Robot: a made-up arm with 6 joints.
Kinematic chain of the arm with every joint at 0, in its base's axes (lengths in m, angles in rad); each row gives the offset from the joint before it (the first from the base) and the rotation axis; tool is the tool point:
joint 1: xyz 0 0 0.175 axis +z
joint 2: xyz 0 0 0 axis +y
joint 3: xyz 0 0 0.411 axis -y
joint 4: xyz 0 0 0 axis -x
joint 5: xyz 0.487 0 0 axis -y
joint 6: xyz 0 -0.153 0 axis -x
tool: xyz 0 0 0
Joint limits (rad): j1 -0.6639..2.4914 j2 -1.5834..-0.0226 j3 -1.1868..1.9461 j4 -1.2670..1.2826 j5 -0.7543..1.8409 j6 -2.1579..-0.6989
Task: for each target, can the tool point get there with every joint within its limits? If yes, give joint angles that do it. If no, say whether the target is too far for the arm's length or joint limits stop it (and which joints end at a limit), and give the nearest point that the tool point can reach.
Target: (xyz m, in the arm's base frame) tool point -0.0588 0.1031 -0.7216
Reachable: no: joint limits stop it (at a limit: joint 1, joint 2, joint 3, joint 4) | nearest point -0.0115 0.0662 0.0809 | short by 0.805 m
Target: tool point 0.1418 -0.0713 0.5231
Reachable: yes | joints 0.5004 -1.1310 -0.6102 -0.5484 1.5527 -1.8664
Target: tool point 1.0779 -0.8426 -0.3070
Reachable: no: too far | nearest point 0.6832 -0.5340 -0.0573 | short by 0.560 m
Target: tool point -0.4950 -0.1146 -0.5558
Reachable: no: joint limits stop it (at a limit: joint 2, joint 3, joint 4) | nearest point -0.7867 -0.1821 -0.1502 | short by 0.504 m
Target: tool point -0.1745 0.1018 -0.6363
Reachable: no: joint limits stop it (at a limit: joint 1, joint 2, joint 4) | nearest point -0.0334 0.0829 0.0848 | short by 0.735 m
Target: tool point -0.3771 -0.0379 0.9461
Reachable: yes | joints -0.2988 -0.8038 0.9619 -0.2763 0.3833 -1.4725
